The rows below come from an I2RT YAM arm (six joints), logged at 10 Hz.
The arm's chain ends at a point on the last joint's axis. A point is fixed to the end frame.
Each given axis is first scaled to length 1.
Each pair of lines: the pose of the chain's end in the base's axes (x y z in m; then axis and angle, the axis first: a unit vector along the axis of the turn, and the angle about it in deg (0 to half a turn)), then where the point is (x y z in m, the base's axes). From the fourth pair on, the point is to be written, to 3 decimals.
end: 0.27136, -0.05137, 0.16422, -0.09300, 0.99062, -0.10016, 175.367
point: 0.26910 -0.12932 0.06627
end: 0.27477, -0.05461, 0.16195, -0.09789, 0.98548, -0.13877, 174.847
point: 0.27468 -0.13987 0.07027
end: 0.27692, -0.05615, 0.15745, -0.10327, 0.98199, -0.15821, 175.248
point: 0.27719 -0.14504 0.06928
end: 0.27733, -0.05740, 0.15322, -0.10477, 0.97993, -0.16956, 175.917
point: 0.277 -0.148 0.067
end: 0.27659, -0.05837, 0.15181, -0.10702, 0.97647, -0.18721, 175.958
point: 0.277 -0.152 0.069
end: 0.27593, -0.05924, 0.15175, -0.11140, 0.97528, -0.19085, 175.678
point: 0.277 -0.154 0.070
